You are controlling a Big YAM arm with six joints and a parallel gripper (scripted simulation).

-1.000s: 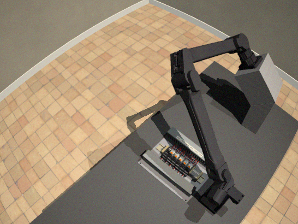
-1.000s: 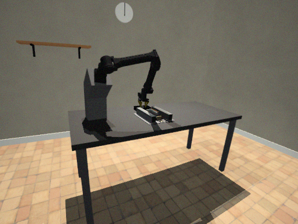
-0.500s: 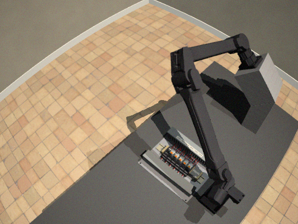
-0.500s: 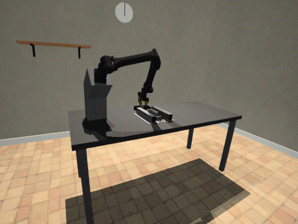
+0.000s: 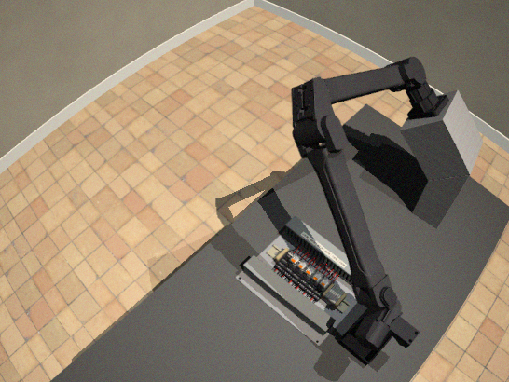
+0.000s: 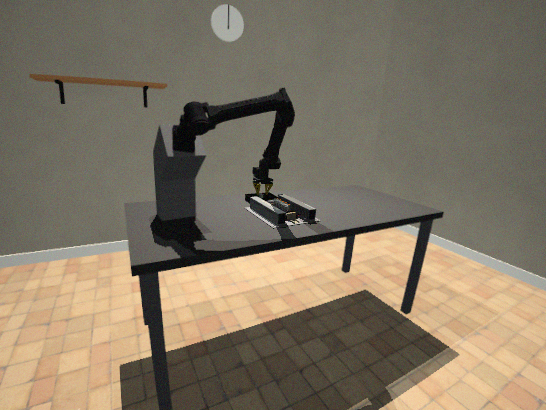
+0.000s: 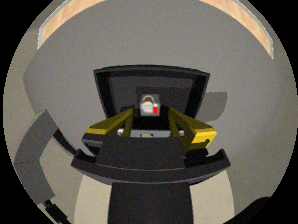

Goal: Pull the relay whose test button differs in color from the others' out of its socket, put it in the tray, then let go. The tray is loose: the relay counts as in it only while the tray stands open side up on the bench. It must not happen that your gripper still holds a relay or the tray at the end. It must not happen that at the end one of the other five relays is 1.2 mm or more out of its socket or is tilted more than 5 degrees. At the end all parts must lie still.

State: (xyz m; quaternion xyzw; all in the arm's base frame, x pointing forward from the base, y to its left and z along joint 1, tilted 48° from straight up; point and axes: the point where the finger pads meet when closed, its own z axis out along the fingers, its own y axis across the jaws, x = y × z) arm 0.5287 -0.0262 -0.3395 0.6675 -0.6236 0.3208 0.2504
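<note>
The relay lies 10 mm to the left of my hand and 20 mm below it. The rest, counted from my hand: black tray (10 mm to the left, 30 mm below).
</note>
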